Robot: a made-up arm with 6 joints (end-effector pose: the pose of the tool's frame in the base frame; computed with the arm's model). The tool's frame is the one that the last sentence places.
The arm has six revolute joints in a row. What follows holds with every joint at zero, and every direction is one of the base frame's. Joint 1 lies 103.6 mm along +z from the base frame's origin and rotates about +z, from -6.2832 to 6.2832 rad. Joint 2 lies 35.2 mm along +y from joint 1 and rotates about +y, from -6.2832 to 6.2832 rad. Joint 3 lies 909.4 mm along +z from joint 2 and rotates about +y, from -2.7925 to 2.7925 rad. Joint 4 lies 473.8 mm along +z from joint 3 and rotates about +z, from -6.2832 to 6.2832 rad. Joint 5 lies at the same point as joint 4 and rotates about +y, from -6.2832 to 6.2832 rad. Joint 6 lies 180.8 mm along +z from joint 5 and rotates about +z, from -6.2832 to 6.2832 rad. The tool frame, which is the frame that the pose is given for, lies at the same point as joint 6; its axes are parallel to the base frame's.
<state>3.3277 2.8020 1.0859 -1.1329 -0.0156 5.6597</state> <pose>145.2 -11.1 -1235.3 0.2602 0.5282 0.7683 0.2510</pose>
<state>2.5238 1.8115 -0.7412 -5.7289 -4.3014 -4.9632</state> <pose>-1133.2 655.0 -44.1 0.2455 0.6433 -0.7238 0.0441</pose>
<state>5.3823 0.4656 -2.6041 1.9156 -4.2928 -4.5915</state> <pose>212.1 39.2 654.0 0.6788 -0.2362 0.6818 -0.1367</pose>
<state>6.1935 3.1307 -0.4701 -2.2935 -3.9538 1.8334</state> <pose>241.9 -85.2 -1075.4 0.4769 0.1173 0.2651 -0.8298</pose>
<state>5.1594 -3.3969 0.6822 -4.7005 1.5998 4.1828</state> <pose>211.0 59.4 -1203.7 0.4179 0.3488 0.6063 0.5797</pose>
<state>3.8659 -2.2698 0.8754 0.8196 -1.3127 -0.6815</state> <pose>859.1 883.6 -507.8 0.4022 -0.6939 -0.5666 -0.1891</pose>
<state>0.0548 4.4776 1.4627 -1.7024 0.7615 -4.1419</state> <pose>-1096.7 -148.8 456.0 0.8636 0.3169 -0.2719 0.2824</pose>
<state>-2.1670 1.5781 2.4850 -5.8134 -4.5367 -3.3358</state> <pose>-163.1 -446.6 -44.0 0.9098 0.0520 0.3079 0.2733</pose>
